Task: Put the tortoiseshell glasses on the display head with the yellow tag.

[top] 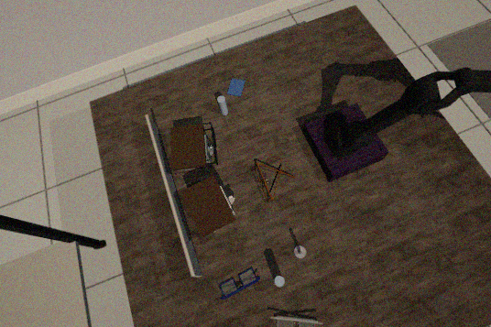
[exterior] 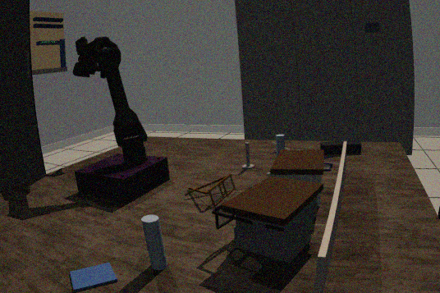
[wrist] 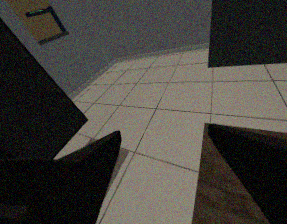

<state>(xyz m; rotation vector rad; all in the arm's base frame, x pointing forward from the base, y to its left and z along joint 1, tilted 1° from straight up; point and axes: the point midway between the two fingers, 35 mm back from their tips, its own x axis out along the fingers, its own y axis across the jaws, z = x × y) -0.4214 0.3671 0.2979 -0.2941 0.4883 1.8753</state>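
The white-footed pin lies 740 mm ahead of my gripper tip, 180 mm to the right of it and 330 mm below it. Also, from my gripper tip: blue card (610 mm ahead, 860 mm to the right, 350 mm below); display head (900 mm ahead, 440 mm to the right, 300 mm below); flat pair of glasses (870 mm ahead, 10 mm to the right, 340 mm below).
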